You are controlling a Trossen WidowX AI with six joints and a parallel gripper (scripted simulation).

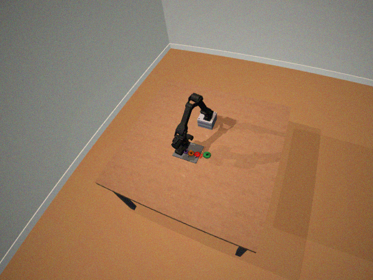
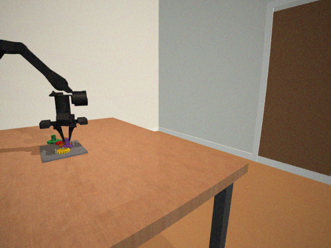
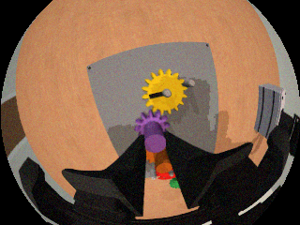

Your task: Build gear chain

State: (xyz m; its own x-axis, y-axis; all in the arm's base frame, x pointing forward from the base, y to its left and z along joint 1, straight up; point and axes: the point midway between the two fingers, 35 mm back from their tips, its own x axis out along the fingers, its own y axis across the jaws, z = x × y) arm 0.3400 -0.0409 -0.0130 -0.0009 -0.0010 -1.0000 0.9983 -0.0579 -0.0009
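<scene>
The orange gear lies 1 cm behind my gripper tip, 4 cm to the left of it and 2 cm below it. From my gripper tip the other things lie so: red gear (2 cm behind, 9 cm to the left, 3 cm below); then purple gear (1 cm below); then yellow gear (2 cm behind, 4 cm to the right, 3 cm below).
</scene>
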